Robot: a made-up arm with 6 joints. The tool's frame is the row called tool.
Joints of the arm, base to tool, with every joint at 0 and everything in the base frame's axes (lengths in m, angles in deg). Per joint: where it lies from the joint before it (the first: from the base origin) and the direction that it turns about. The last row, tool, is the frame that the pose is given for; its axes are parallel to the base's.
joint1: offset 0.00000 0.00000 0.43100 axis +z
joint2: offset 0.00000 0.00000 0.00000 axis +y
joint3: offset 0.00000 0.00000 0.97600 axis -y
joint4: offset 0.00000 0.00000 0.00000 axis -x
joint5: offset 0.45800 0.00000 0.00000 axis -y
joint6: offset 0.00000 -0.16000 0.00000 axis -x
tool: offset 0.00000 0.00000 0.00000
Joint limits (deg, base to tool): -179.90..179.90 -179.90..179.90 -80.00..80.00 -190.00..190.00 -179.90..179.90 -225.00..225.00
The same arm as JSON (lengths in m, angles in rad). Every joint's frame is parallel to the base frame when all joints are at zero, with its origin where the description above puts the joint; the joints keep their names.
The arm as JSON. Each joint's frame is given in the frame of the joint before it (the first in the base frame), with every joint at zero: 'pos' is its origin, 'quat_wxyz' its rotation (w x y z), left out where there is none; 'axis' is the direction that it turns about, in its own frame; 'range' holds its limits. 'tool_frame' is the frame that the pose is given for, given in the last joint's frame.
{
  "length_unit": "m",
  "angle_unit": "rad",
  "joints": [
    {
      "joint": "joint1",
      "pos": [
        0.0,
        0.0,
        0.431
      ],
      "axis": [
        0.0,
        0.0,
        1.0
      ],
      "range": [
        -3.1398,
        3.1398
      ]
    },
    {
      "joint": "joint2",
      "pos": [
        0.0,
        0.0,
        0.0
      ],
      "axis": [
        0.0,
        1.0,
        0.0
      ],
      "range": [
        -3.1398,
        3.1398
      ]
    },
    {
      "joint": "joint3",
      "pos": [
        0.0,
        0.0,
        0.976
      ],
      "axis": [
        0.0,
        -1.0,
        0.0
      ],
      "range": [
        -1.3963,
        1.3963
      ]
    },
    {
      "joint": "joint4",
      "pos": [
        0.0,
        0.0,
        0.0
      ],
      "axis": [
        -1.0,
        0.0,
        0.0
      ],
      "range": [
        -3.3161,
        3.3161
      ]
    },
    {
      "joint": "joint5",
      "pos": [
        0.458,
        0.0,
        0.0
      ],
      "axis": [
        0.0,
        -1.0,
        0.0
      ],
      "range": [
        -3.1398,
        3.1398
      ]
    },
    {
      "joint": "joint6",
      "pos": [
        0.0,
        -0.16,
        0.0
      ],
      "axis": [
        -1.0,
        0.0,
        0.0
      ],
      "range": [
        -3.927,
        3.927
      ]
    }
  ],
  "tool_frame": {
    "pos": [
      0.0,
      0.0,
      0.0
    ]
  }
}

